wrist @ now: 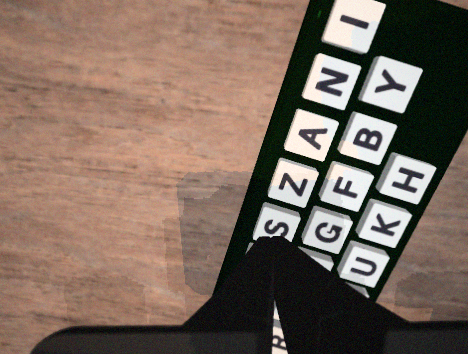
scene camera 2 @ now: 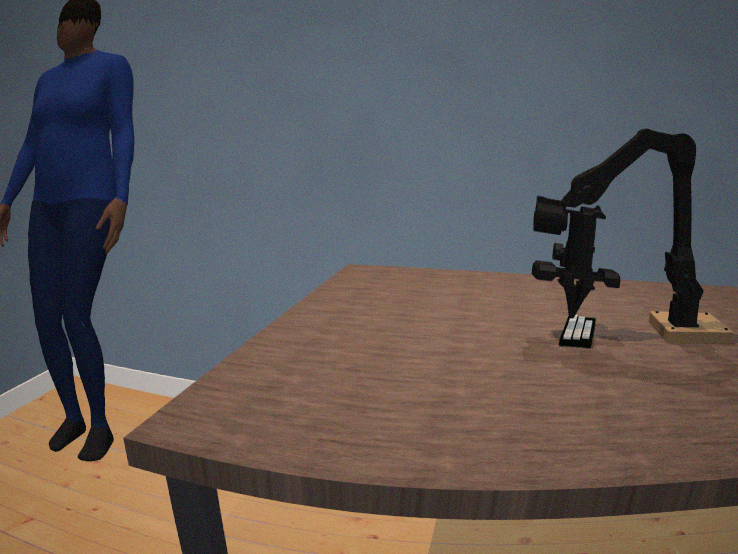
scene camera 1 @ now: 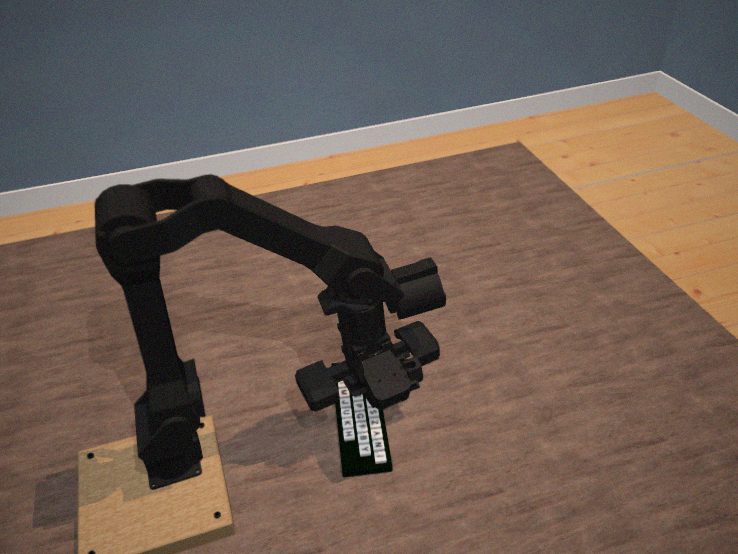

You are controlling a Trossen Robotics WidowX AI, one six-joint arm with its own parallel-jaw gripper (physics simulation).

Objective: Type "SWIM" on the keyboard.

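Frame: origin at the arm's base, x ahead, y left, z up, level; centimetres.
Where they show: gripper, fingertip midpoint: (wrist: 270, 248) (scene camera 2: 571, 318) (scene camera 1: 374, 405); arm's base, link origin: (scene camera 2: 683, 323) (scene camera 1: 173, 462).
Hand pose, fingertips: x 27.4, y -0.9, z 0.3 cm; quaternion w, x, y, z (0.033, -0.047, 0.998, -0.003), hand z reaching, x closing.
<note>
Each offset is from my fingertips to the centre of the thing. Level surfaces: height alone.
The keyboard @(dx -1.8, dy +1.1, dz -2.0 cm) (scene camera 1: 359, 466) (scene camera 2: 575, 343) (wrist: 440, 100) is a dark green board with three rows of white letter keys. My gripper (scene camera 2: 572, 316) (wrist: 270, 248) is shut and empty, pointing down at the keyboard. In the wrist view its tips overlap the lower edge of the S key @(dx -0.2, dy -0.2, dz -1.4 cm) (wrist: 276, 226); I cannot tell whether they touch it. The I key @(dx -1.9, dy -7.5, dz -1.4 cm) (wrist: 354, 23) is at the top end of the same row. The M key @(dx -2.9, dy +4.8, dz -1.4 cm) (scene camera 1: 343, 392) shows in scene camera 1 near the far end. The W key is not readable in any view. The gripper body hides the fingertips in scene camera 1.
The brown table @(dz -2.9 cm) (scene camera 1: 536, 417) (scene camera 2: 357, 417) carries the keyboard and the arm's wooden base (scene camera 1: 154, 518) (scene camera 2: 700, 336). A person in blue (scene camera 2: 80, 137) stands on the floor beyond the table's left side in scene camera 2.
</note>
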